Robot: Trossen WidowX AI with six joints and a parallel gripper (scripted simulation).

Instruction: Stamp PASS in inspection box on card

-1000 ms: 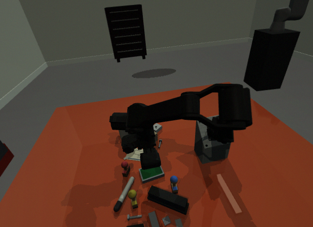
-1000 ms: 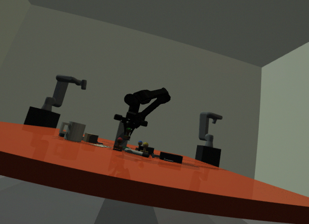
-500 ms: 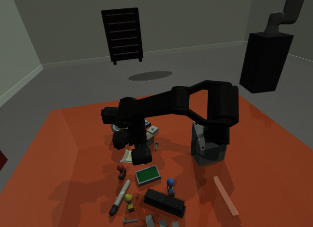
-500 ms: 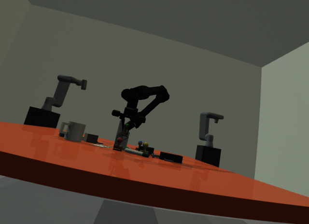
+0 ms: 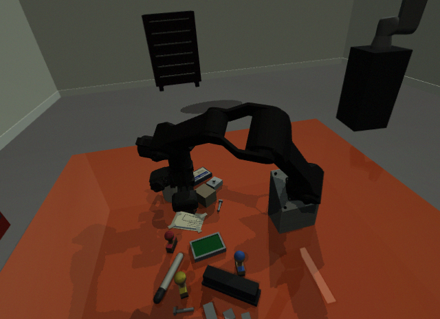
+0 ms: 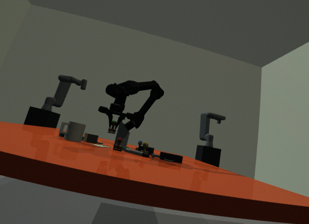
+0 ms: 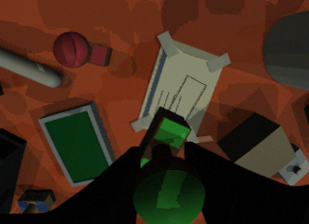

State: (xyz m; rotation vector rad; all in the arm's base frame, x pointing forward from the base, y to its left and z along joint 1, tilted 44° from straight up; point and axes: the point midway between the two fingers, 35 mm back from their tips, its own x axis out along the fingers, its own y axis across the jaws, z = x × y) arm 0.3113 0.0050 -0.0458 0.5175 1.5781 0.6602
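The white card lies 10 cm below my gripper tip, 3 cm to the right of it and 1 cm ahead of it. From my gripper tip the other things lie so: green-knobbed stamp right at my gripper tip; then red-knobbed stamp 8 cm below, 6 cm to the left, 6 cm ahead; then green ink pad 9 cm below, 8 cm to the left, 4 cm behind.
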